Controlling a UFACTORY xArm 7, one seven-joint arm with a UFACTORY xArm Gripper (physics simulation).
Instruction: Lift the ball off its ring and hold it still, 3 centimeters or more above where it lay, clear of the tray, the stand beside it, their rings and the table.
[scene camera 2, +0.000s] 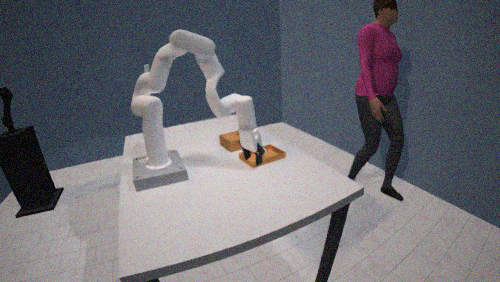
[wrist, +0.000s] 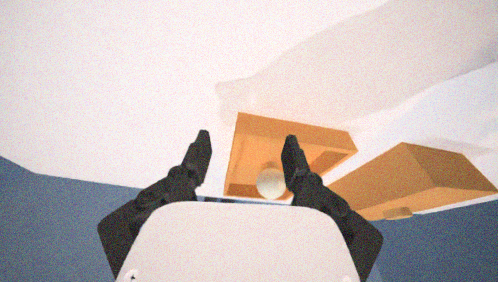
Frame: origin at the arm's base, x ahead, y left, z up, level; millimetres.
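Seen in the pictures: gripper, fingertip midpoint: (scene camera 2: 253, 161) (wrist: 247, 143); arm's base at its link origin: (scene camera 2: 159, 164).
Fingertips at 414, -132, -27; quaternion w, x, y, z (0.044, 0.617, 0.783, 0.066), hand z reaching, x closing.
Note:
Offsets run from my fingertips to a thing's top centre, as dx, dy, dz. "*": to the spot under its first point. Level surfaces: height alone.
A pale ball {+78, +59, +26} (wrist: 270, 183) is in the wrist view, low over the orange tray {+78, +59, +0} (scene camera 2: 272, 159) (wrist: 295, 127), and its right edge is hidden by the right finger. A small part of its ring {* +64, +54, -18} (wrist: 270, 165) shows behind it. My gripper (scene camera 2: 253, 157) (wrist: 247, 143) is open, its black fingers well apart over the near-left end of the tray. The ball appears right of the middle of the finger gap, close to the right finger; whether they touch I cannot tell. The ball does not show in the scene view.
The orange stand (scene camera 2: 230, 142) (wrist: 435, 170) is beside the tray, with its own ring {* +50, +260, +41} (wrist: 398, 213). Both are on the white table {dz -28} (scene camera 2: 210, 215) (wrist: 100, 90). A person in a pink top (scene camera 2: 382, 60) is beyond the table at the right. A black pedestal (scene camera 2: 27, 170) is at the left.

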